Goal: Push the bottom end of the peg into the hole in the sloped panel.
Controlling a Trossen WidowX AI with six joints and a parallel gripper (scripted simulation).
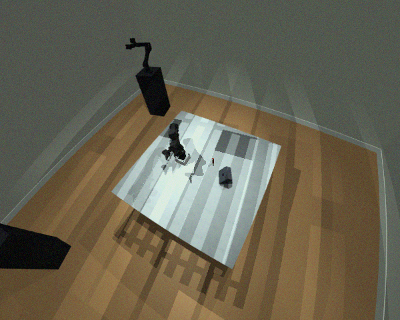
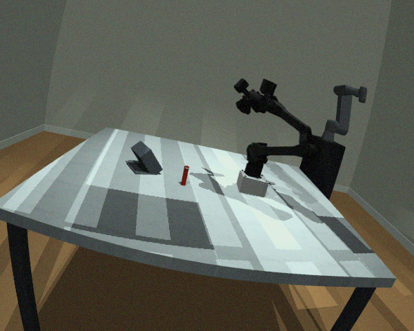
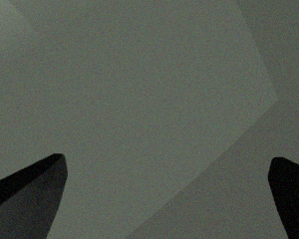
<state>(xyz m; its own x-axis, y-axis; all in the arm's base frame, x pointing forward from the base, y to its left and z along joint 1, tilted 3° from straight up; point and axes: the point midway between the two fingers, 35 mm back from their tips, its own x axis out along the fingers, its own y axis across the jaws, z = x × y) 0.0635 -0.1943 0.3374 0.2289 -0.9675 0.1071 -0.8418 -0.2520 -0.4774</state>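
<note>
Now: the red square-sided peg 350 mm below my gripper tip, 290 mm to the left of it and 250 mm ahead of it. The rest, counted from my gripper tip: grey sloped panel 400 mm ahead, 350 mm below, 160 mm to the left.
</note>
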